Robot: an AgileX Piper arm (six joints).
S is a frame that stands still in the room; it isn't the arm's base.
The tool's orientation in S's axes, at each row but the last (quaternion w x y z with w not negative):
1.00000, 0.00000, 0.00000, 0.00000
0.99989, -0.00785, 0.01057, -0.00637
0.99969, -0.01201, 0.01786, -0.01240
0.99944, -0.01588, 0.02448, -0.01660
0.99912, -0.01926, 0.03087, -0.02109
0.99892, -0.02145, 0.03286, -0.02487
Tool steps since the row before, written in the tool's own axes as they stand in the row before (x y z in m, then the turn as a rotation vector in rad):
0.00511, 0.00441, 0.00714, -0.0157, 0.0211, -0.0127
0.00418, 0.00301, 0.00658, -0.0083, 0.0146, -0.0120
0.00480, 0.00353, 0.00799, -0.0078, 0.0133, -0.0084
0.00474, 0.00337, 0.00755, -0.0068, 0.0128, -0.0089
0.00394, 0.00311, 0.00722, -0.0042, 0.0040, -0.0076
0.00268, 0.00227, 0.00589, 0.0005, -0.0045, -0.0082
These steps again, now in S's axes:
0.00511, 0.00441, 0.00714, -0.0157, 0.0211, -0.0127
0.00436, 0.00306, 0.00644, -0.0084, 0.0145, -0.0121
0.00517, 0.00360, 0.00773, -0.0078, 0.0133, -0.0084
0.00521, 0.00344, 0.00720, -0.0068, 0.0127, -0.0090
0.00451, 0.00320, 0.00684, -0.0045, 0.0039, -0.0075
0.00317, 0.00237, 0.00560, -0.0003, -0.0049, -0.0080

